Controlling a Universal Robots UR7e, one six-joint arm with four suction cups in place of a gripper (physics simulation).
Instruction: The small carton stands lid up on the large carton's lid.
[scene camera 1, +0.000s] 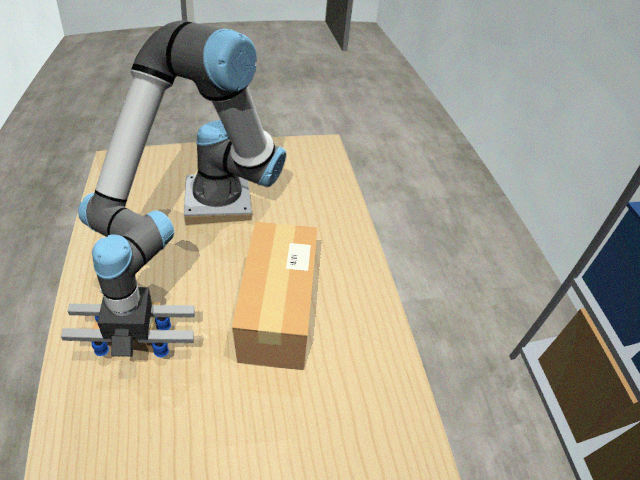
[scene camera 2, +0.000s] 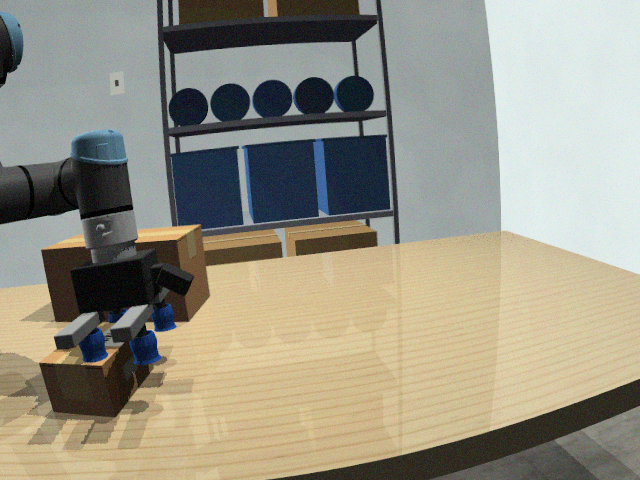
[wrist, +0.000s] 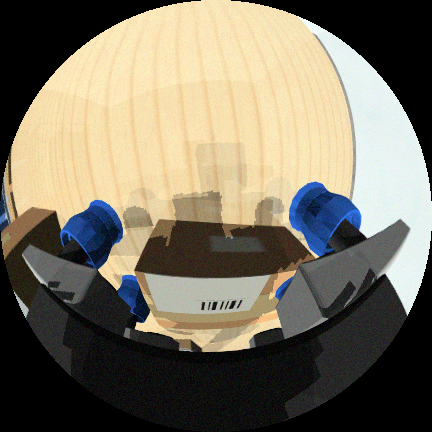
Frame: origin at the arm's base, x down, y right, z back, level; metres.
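Seen in the pictures: end effector, tool point: (scene camera 2: 133, 345) (wrist: 206, 261); arm's base, origin of the base link: (scene camera 1: 217, 191).
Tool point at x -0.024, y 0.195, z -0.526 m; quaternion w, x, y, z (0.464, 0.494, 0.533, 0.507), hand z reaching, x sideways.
Offsets run from my tool point to a thing's top centre. Level surfaces: height alone.
The small brown carton {dx -0.016, dy +0.017, dz +0.052 m} (scene camera 2: 85, 385) (wrist: 205, 287) stands on the wooden table {dx +0.057 m} (scene camera 1: 310, 413) (scene camera 2: 413, 320) (wrist: 181, 100) near its left edge, lid up, with a white barcode label on the lid. In scene camera 1 the tool hides it. My suction gripper (scene camera 1: 129, 335) (scene camera 2: 121, 338) (wrist: 207, 257) is right over its lid, with the blue cups at about lid height; I cannot tell whether they touch. The carton is not held. The large carton {dx -0.098, dy -0.348, dz +0.089 m} (scene camera 1: 276, 289) (scene camera 2: 183, 273) (wrist: 28, 233) lies lid up to the right of it, apart, with a small label near its far end.
The arm's base plate (scene camera 1: 216, 201) is bolted to the table behind the large carton. A shelf rack (scene camera 2: 164, 129) (scene camera 1: 569, 278) with blue bins, dark rolls and brown boxes stands off the table's right side.
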